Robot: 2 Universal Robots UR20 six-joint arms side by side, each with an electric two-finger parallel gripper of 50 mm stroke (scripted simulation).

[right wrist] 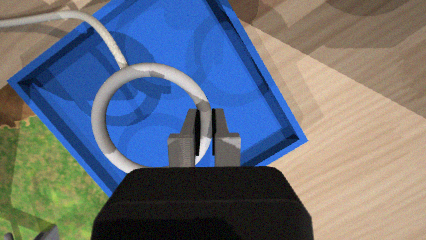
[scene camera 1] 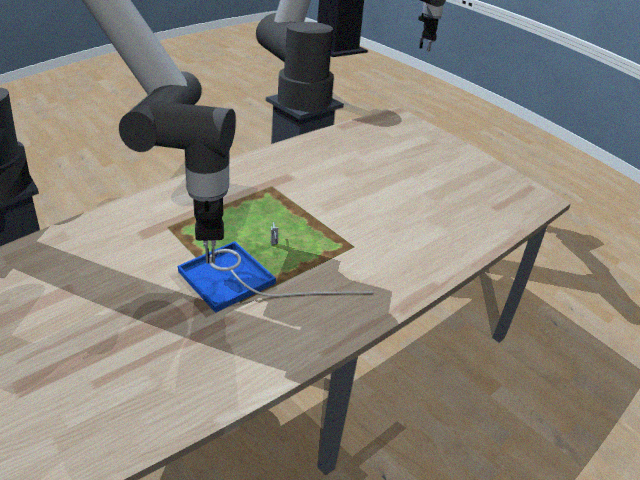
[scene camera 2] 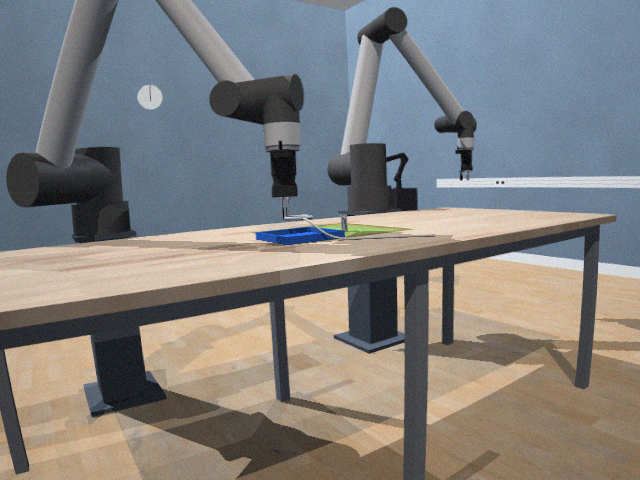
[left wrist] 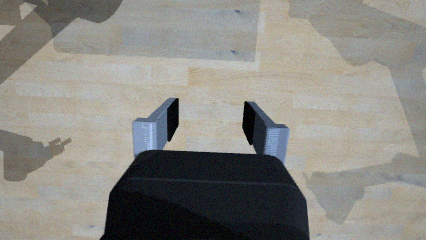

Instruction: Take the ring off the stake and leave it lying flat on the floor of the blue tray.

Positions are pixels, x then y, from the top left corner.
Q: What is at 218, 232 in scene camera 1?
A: The right gripper.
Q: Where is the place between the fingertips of the right gripper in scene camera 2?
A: At 285, 219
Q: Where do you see a blue tray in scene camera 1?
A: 218, 285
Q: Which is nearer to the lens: the grey ring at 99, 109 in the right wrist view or the blue tray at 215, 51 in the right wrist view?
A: The grey ring.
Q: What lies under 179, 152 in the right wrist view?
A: The right gripper.
